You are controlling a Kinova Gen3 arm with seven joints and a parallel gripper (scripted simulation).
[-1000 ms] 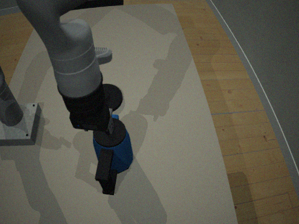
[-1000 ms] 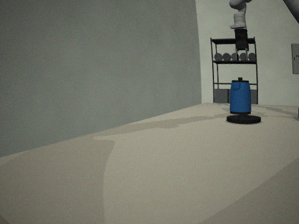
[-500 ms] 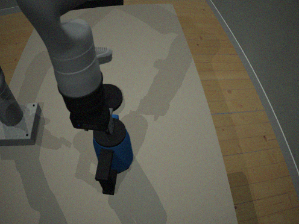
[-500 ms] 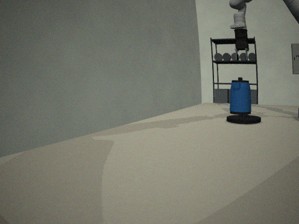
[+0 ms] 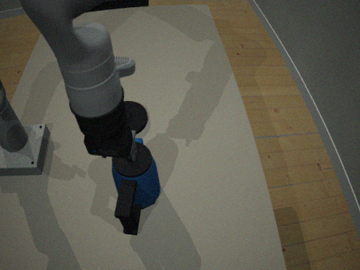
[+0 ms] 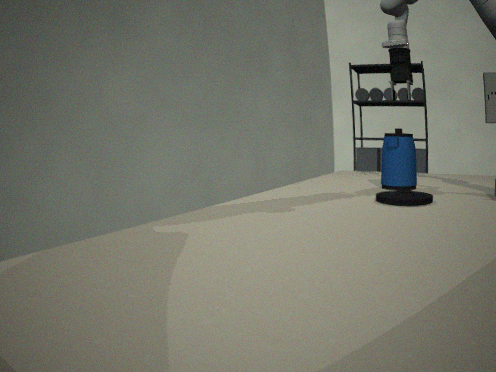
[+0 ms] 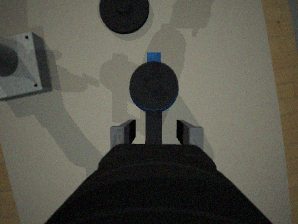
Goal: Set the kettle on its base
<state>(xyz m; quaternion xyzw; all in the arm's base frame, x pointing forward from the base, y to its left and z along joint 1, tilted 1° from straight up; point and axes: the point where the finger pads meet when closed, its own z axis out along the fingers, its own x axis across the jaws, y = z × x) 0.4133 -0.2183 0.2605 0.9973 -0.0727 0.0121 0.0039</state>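
My hand is 210 mm above the blue kettle and 30 mm to the right of it. Round my hand: base (330 mm to the left, 290 mm below, 50 mm behind).
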